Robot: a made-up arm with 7 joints. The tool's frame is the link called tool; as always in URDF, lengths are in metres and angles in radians.
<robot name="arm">
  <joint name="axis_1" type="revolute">
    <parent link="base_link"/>
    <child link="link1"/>
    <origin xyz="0 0 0" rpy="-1.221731 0 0"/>
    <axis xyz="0 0 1"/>
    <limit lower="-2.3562" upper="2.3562"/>
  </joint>
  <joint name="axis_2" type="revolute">
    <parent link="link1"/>
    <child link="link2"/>
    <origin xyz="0 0 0" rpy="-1.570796 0 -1.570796"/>
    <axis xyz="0 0 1"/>
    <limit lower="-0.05" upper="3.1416"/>
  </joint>
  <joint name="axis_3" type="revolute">
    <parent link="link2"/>
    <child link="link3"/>
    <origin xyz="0 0 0" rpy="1.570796 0 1.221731"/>
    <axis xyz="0 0 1"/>
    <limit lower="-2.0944" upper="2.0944"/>
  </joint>
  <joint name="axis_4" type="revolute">
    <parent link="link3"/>
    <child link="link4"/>
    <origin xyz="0 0.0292 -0.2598" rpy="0 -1.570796 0"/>
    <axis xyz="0 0 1"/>
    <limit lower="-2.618" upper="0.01"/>
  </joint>
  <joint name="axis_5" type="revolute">
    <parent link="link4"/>
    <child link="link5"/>
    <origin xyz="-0.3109 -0.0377 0" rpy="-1.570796 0 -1.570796"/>
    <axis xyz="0 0 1"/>
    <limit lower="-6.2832" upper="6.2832"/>
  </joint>
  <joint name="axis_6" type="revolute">
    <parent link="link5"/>
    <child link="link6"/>
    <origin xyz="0 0 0" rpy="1.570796 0 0"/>
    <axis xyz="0 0 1"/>
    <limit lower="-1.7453" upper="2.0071"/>
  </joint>
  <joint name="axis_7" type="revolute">
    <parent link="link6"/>
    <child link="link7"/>
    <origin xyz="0 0 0" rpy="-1.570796 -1.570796 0"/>
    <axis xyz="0 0 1"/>
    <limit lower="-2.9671" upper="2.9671"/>
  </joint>
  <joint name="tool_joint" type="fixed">
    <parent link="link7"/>
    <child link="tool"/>
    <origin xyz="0 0 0" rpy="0 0 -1.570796"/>
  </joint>
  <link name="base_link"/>
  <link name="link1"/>
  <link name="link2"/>
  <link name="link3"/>
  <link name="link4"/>
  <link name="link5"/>
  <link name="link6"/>
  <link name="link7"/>
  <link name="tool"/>
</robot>
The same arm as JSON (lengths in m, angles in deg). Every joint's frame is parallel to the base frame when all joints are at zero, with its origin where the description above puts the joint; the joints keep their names.
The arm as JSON. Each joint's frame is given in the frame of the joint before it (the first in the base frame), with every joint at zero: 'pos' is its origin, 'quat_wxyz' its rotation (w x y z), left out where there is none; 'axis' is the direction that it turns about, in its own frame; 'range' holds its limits. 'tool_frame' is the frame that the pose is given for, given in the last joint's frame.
{"length_unit": "m", "angle_unit": "deg", "joints": [{"joint": "axis_1", "pos": [0.0, 0.0, 0.0], "axis": [0.0, 0.9397, 0.342], "range": [-135.0, 135.0]}, {"joint": "axis_2", "pos": [0.0, 0.0, 0.0], "axis": "+x", "range": [-2.86, 180.0]}, {"joint": "axis_3", "pos": [0.0, 0.0, 0.0], "axis": "+z", "range": [-120.0, 120.0]}, {"joint": "axis_4", "pos": [0.0292, 0.0, -0.2598], "axis": "+y", "range": [-150.0, 0.57]}, {"joint": "axis_5", "pos": [-0.0377, 0.0, -0.3109], "axis": "+z", "range": [-360.0, 360.0]}, {"joint": "axis_6", "pos": [0.0, 0.0, 0.0], "axis": "+y", "range": [-100.0, 115.0]}, {"joint": "axis_7", "pos": [0.0, 0.0, 0.0], "axis": "+z", "range": [-170.0, 170.0]}], "tool_frame": {"pos": [0.0, 0.0, 0.0], "quat_wxyz": [1.0, 0.0, 0.000001, 0.000001]}}
